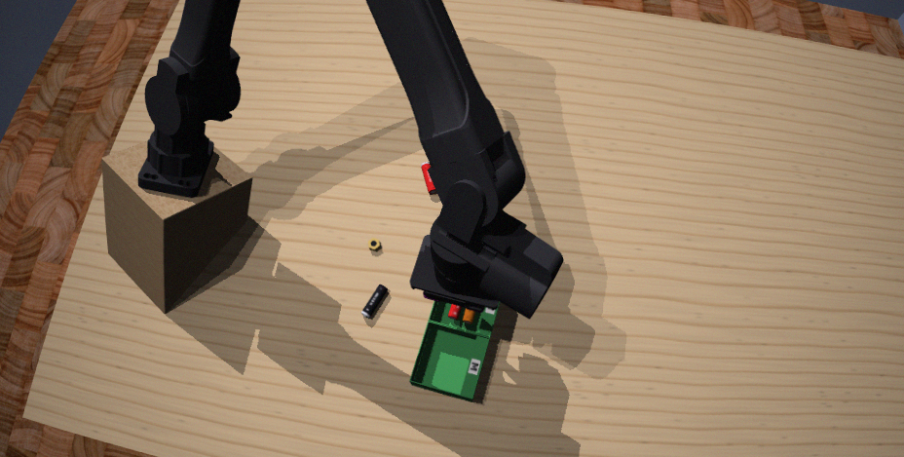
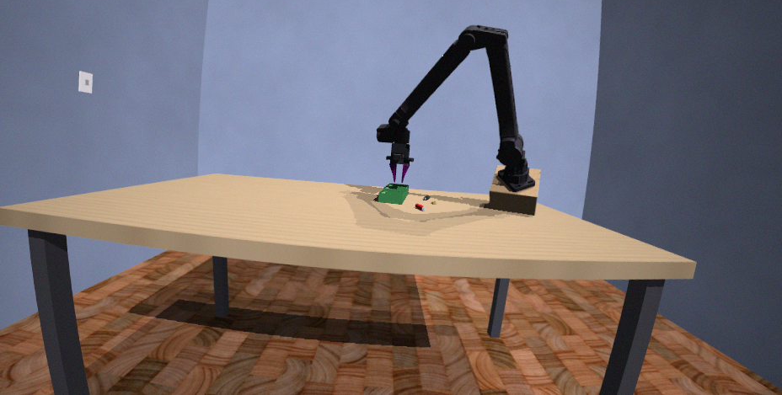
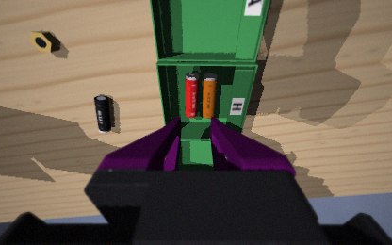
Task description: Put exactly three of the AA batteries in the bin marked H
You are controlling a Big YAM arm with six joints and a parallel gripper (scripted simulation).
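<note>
Right now my hand is 5 cm above the green bin and 1 cm short of it. The rest, counted from my hand: black AA battery: 12 cm behind, 6 cm below; then orange AA battery: 5 cm below, 2 cm ahead; then yellow nut: 13 cm behind, 9 cm to the left, 6 cm below.
</note>
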